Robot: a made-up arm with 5 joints.
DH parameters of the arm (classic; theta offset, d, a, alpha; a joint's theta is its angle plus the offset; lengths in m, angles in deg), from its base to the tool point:
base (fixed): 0 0.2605 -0.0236 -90
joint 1: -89.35 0 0.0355 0
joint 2: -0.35 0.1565 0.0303 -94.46
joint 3: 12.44 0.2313 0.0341 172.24
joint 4: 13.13 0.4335 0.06 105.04
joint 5: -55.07 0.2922 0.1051 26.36
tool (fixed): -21 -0.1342 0 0
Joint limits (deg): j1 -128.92..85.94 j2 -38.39..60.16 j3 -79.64..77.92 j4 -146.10..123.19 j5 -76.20..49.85
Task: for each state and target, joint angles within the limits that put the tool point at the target. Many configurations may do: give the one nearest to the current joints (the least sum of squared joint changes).
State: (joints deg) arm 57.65 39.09 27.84 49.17 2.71
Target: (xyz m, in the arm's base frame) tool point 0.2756 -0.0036 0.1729
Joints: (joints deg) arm 78.36 56.71 45.08 41.09 6.21
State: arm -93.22 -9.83 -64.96 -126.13 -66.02
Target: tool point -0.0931 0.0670 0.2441
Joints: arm -55.49 9.98 -71.52 -96.25 -71.13
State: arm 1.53 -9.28 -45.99 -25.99 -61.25
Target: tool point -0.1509 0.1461 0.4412
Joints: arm -6.74 -15.00 -50.57 -18.49 -51.21
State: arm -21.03 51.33 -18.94 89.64 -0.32
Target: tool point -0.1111 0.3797 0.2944
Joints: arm 9.27 60.16 -46.68 123.19 -16.36
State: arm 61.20 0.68 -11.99 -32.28 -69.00
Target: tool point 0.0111 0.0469 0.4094
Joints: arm 46.35 -9.09 -10.90 -27.84 -55.07
